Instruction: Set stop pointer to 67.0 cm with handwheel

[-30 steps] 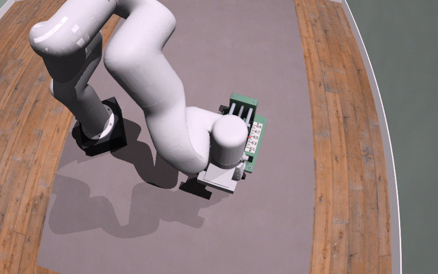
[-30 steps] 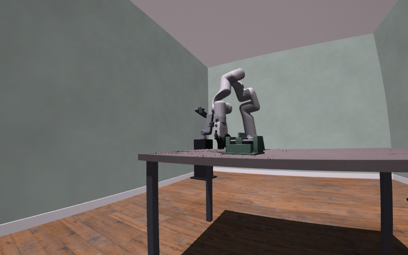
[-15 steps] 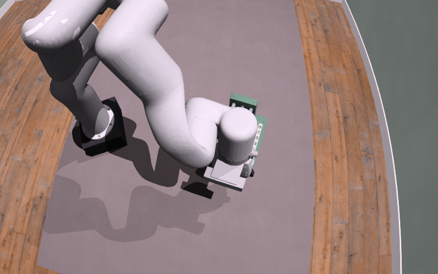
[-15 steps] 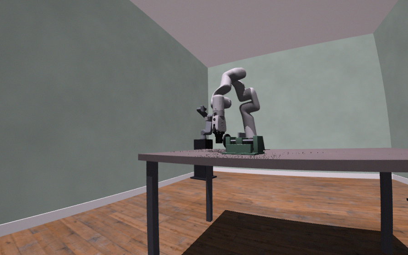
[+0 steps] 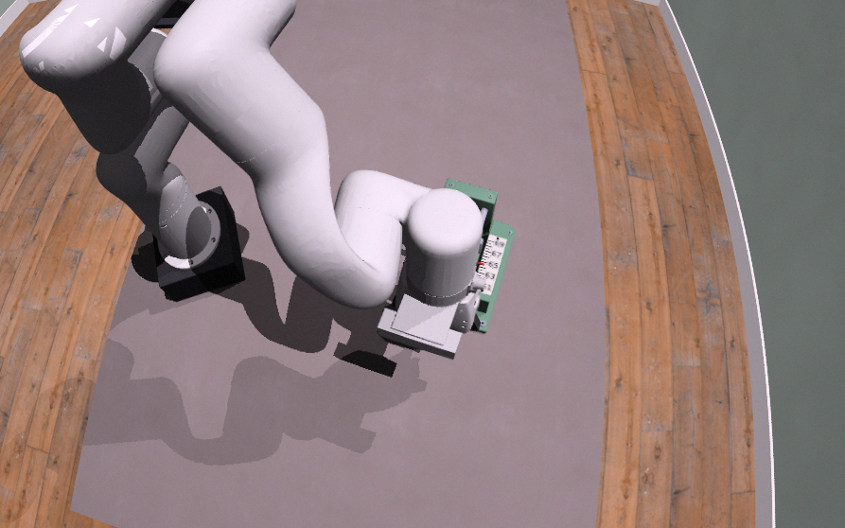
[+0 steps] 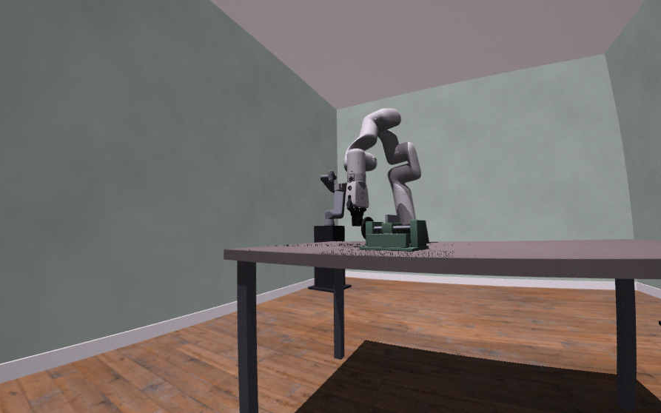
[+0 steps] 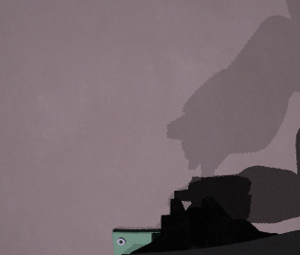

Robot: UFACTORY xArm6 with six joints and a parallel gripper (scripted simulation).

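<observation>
The black handwheel is 2 cm to the left of my hand and 1 cm below it. From my hand the other things lie so: stop block (1 cm ahead, 14 cm to the left, 2 cm below).
</observation>
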